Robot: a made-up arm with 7 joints.
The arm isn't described. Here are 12 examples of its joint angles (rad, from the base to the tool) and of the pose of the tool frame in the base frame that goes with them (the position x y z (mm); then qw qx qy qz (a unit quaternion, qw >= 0)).
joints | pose
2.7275 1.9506 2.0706 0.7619 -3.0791 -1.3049 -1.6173 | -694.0 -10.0 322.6 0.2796 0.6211 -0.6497 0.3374
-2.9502 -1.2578 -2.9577 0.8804 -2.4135 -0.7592 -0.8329 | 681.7 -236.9 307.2 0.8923 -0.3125 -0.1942 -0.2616
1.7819 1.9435 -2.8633 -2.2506 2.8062 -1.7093 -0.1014 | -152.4 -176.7 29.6 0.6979 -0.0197 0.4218 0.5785
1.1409 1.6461 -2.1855 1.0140 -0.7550 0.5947 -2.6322 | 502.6 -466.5 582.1 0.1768 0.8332 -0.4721 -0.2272
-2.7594 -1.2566 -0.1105 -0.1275 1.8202 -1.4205 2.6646 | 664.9 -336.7 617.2 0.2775 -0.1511 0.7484 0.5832
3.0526 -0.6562 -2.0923 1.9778 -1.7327 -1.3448 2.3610 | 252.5 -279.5 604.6 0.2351 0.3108 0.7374 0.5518
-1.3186 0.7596 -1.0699 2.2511 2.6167 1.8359 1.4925 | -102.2 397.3 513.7 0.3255 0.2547 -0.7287 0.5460
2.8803 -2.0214 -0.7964 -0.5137 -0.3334 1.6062 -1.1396 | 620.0 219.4 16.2 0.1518 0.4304 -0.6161 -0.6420
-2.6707 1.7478 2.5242 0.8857 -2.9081 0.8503 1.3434 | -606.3 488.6 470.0 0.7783 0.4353 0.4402 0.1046
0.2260 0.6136 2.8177 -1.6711 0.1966 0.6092 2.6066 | 581.7 4.8 567.3 0.1444 -0.6376 -0.2455 0.7157
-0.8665 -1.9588 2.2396 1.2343 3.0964 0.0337 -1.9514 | -52.3 -539.3 -48.1 0.6183 -0.4015 0.0480 0.6740
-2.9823 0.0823 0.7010 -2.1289 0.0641 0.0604 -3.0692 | 222.0 -240.8 657.5 0.3101 -0.4840 0.2356 0.7836
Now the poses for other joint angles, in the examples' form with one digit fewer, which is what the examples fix.
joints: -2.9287 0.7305 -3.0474 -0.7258 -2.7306 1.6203 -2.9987
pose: -582 193 683 0.084 -0.017 -0.236 0.968
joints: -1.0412 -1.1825 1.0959 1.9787 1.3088 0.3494 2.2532
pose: 209 -361 627 0.700 0.180 -0.649 -0.238
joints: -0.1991 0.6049 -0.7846 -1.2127 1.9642 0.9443 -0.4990
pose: 214 -291 962 0.681 -0.654 0.141 0.300
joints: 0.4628 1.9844 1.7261 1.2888 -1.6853 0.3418 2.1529
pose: 295 -595 216 0.264 -0.330 -0.494 -0.760
